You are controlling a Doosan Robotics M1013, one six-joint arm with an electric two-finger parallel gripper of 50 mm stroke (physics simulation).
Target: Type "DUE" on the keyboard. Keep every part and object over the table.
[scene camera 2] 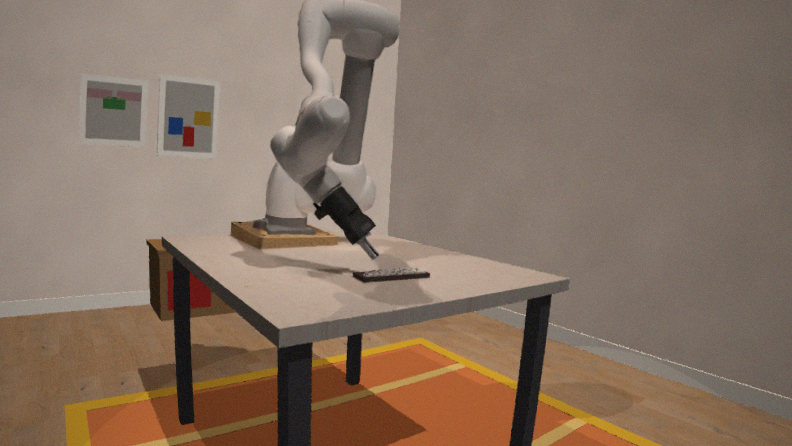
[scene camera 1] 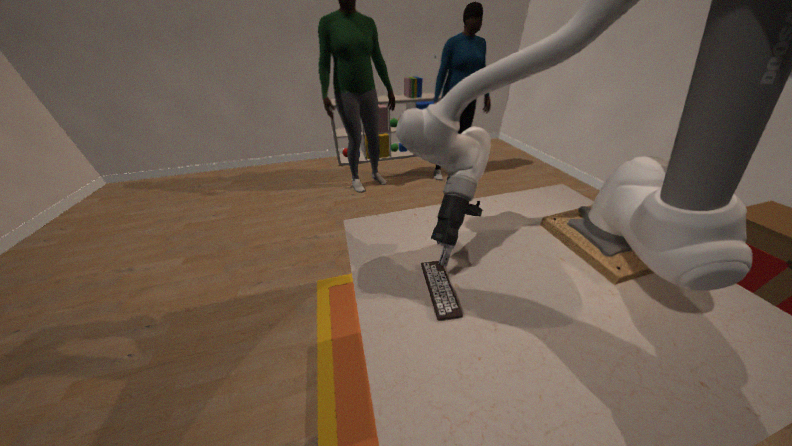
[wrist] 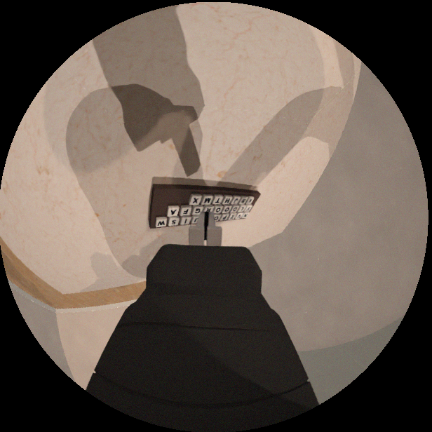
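Seen in the pictures: gripper, fingertip midpoint: (scene camera 2: 376, 257) (scene camera 1: 442, 265); arm's base at its link origin: (scene camera 2: 285, 229) (scene camera 1: 607, 234).
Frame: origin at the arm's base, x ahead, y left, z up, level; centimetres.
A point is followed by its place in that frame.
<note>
The dark brown keyboard (scene camera 1: 437, 316) @[x 67.0, y 16.5, z -3.2 cm] (scene camera 2: 391, 277) @[x 66.5, y 5.1, z -3.5 cm] (wrist: 169, 194) lies flat on the table, with three rows of white letter keys. In the wrist view its letters appear upside down. My gripper (scene camera 1: 442, 265) @[x 61.5, y 3.3, z 0.9 cm] (scene camera 2: 375, 257) @[x 61.5, y 3.3, z 0.9 cm] (wrist: 206, 220) is shut and holds nothing. It is tilted, and in the second scene view its tips are a little above the keyboard, apart from it. In the wrist view the tips cover part of the W-S-I row; the U key (wrist: 195, 220) is partly hidden, and the E key is hidden. The D key (wrist: 235, 209) shows to the right of the tips.
The table (scene camera 1: 471, 382) @[x 64.4, y 32.2, z -4.4 cm] (scene camera 2: 421, 318) @[x 88.3, y -0.8, z -7.2 cm] carries the wooden base board (scene camera 1: 617, 275) @[x 11.8, y 15.6, z -1.1 cm] (scene camera 2: 293, 242) @[x 13.3, y -1.7, z -2.6 cm] of the arm. Two people in green (scene camera 1: 353, 60) and blue (scene camera 1: 464, 58) stand beyond the table, by a shelf. A brown cabinet (scene camera 2: 159, 282) stands behind the table.
</note>
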